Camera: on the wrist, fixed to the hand. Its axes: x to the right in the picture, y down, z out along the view.
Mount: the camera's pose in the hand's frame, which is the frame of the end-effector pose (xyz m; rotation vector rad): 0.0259 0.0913 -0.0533 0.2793 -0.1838 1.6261
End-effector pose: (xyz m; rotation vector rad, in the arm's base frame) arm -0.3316 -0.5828 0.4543 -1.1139 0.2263 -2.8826
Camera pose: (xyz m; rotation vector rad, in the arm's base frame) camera -0.3877 -0.6690 0.4188 -0.5777 0.4212 -1.2995
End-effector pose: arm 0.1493 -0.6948 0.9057 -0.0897 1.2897 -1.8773
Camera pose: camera 0.1605 -0.6837 0.7980 0.7075 0.5140 -0.5518
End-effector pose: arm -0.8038 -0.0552 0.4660 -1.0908 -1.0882 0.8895
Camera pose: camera -0.7491 -0.0208 0.3784 -1.5814 0.0581 2.3232
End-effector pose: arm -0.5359 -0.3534 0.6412 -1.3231 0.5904 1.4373
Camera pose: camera -0.5924 -0.4210 0.5773 -0.2522 1.8682 2.4936
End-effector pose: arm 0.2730 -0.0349 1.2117 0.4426 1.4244 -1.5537
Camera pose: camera 0.3175 0.0152 1.1259 1.1779 0.3096 -0.3706
